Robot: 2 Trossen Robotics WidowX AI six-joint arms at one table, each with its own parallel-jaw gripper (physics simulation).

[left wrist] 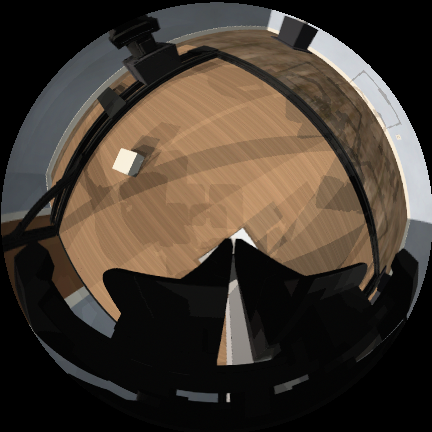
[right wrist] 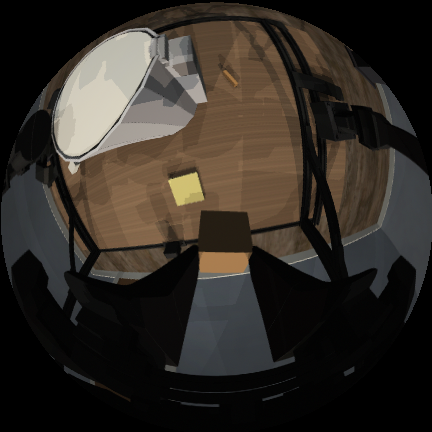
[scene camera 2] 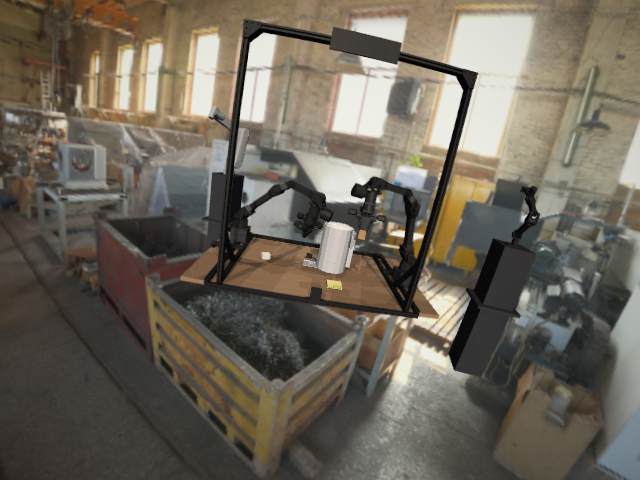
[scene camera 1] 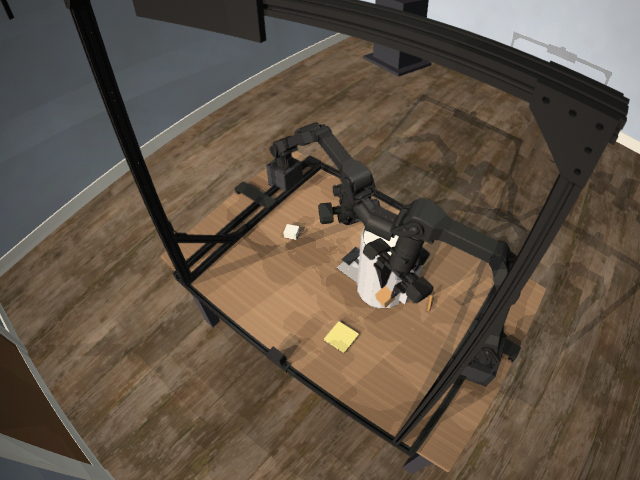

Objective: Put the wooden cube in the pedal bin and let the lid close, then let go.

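Seen in the pictures: left gripper, between the fingertips: (left wrist: 232, 244) (scene camera 2: 303, 237) (scene camera 1: 347, 224); right gripper, between the fingertips: (right wrist: 224, 251) (scene camera 2: 362, 231) (scene camera 1: 387, 292); left arm's base, origin of its link: (left wrist: 145, 51) (scene camera 2: 241, 226) (scene camera 1: 283, 163); right arm's base, origin of its link: (right wrist: 342, 120) (scene camera 2: 404, 269) (scene camera 1: 485, 356).
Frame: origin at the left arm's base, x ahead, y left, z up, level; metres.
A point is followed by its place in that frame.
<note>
The white pedal bin (scene camera 1: 368, 281) @(z 0.019, x 0.572, y -0.239 m) (scene camera 2: 333, 251) @(z 0.025, x 0.570, y -0.239 m) (right wrist: 150, 112) @(z 0.108, x 0.632, y -0.221 m) stands upright, its pale lid (right wrist: 102, 97) @(z 0.150, x 0.605, y -0.192 m) lying over the top. Its dark pedal (scene camera 1: 351, 256) @(z -0.053, x 0.447, y -0.155 m) is at its left foot. My right gripper (scene camera 2: 362, 229) @(z 0.184, x 0.683, y -0.331 m) (right wrist: 224, 251) @(z 0.184, x 0.683, y -0.331 m) is shut on the wooden cube (scene camera 1: 383, 296) @(z 0.185, x 0.682, y -0.346 m) (scene camera 2: 361, 235) @(z 0.170, x 0.676, y -0.353 m) (right wrist: 225, 232) @(z 0.177, x 0.686, y -0.321 m) and holds it in the air beside the bin, to its right in scene camera 2. My left gripper (scene camera 2: 308, 234) @(z 0.036, x 0.396, y -0.116 m) (left wrist: 232, 244) @(z 0.036, x 0.396, y -0.116 m) is shut, its tips together above the pedal side, left of the bin in scene camera 2. Its tips are hard to make out in scene camera 1.
A white block (scene camera 1: 291, 231) @(z -0.076, x 0.209, y -0.188 m) (scene camera 2: 265, 255) @(z -0.081, x 0.203, y -0.202 m) (left wrist: 125, 161) @(z -0.076, x 0.208, y -0.179 m) lies on the table at the left. A yellow pad (scene camera 1: 341, 336) @(z -0.094, x 0.592, y -0.386 m) (scene camera 2: 334, 284) @(z -0.094, x 0.592, y -0.396 m) (right wrist: 186, 188) @(z -0.094, x 0.594, y -0.384 m) lies in front of the bin. A small orange stick (scene camera 1: 429, 302) @(z -0.082, x 0.744, y -0.124 m) (right wrist: 230, 78) @(z -0.081, x 0.744, y -0.127 m) lies right of it. Black frame rails edge the table.
</note>
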